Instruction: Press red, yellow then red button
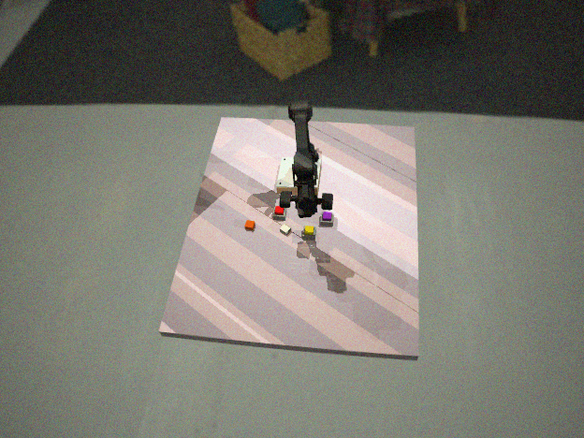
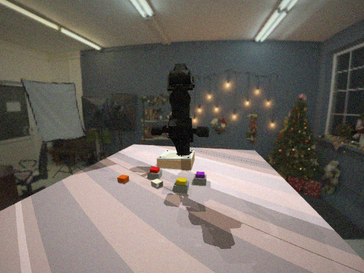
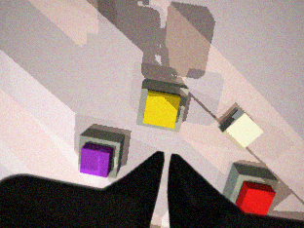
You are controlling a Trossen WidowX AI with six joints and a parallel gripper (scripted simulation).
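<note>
My gripper tip is 1 cm to the right of the yellow button and 9 cm above it. Round my gripper tip: purple button (8 cm behind, 6 cm to the left, 9 cm below); then pale grey block (1 cm ahead, 9 cm to the right, 12 cm below); then red button (6 cm behind, 13 cm to the right, 9 cm below).
</note>
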